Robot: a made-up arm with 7 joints. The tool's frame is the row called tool.
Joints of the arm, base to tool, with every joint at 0 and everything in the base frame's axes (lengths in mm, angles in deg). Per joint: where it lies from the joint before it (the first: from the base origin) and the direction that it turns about. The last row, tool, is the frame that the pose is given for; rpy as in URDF.
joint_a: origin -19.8 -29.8 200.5 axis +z
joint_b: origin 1.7 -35.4 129 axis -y
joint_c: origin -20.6 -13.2 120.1 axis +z
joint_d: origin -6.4 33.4 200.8 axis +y
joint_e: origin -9.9 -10 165.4 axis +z
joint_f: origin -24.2 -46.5 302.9 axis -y
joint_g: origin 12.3 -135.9 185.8 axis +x
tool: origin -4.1 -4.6 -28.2 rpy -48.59 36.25 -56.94
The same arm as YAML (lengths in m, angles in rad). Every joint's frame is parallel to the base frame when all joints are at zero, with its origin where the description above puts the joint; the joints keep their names.
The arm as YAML. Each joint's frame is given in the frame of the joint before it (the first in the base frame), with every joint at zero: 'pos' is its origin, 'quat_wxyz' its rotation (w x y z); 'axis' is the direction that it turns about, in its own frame. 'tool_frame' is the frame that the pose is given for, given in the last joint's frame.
length_unit: m
angle_unit: rad
joints:
  - joint: joint_a
    pos: [-0.0198, -0.0298, 0.2005]
    quat_wxyz: [1.0, 0.0, 0.0, 0.0]
    axis: "+z"
  - joint: joint_b
    pos: [0.0017, -0.0354, 0.129]
    quat_wxyz: [1.0, 0.0, 0.0, 0.0]
    axis: "-y"
  - joint: joint_c
    pos: [-0.0206, -0.0132, 0.1201]
    quat_wxyz: [1.0, 0.0, 0.0, 0.0]
    axis: "+z"
  - joint: joint_d
    pos: [-0.0064, 0.0334, 0.2008]
    quat_wxyz: [1.0, 0.0, 0.0, 0.0]
    axis: "+y"
  - joint: joint_e
    pos: [-0.0099, -0.01, 0.1654]
    quat_wxyz: [1.0, 0.0, 0.0, 0.0]
    axis: "+z"
  - joint: joint_f
    pos: [-0.0242, -0.0465, 0.3029]
    quat_wxyz: [1.0, 0.0, 0.0, 0.0]
    axis: "-y"
  - joint: joint_g
    pos: [0.0123, -0.1359, 0.1858]
    quat_wxyz: [1.0, 0.0, 0.0, 0.0]
    axis: "+x"
tool_frame:
  pos: [-0.0041, -0.0046, -0.0282]
  quat_wxyz: [0.822474, -0.208569, 0.43565, -0.300408]

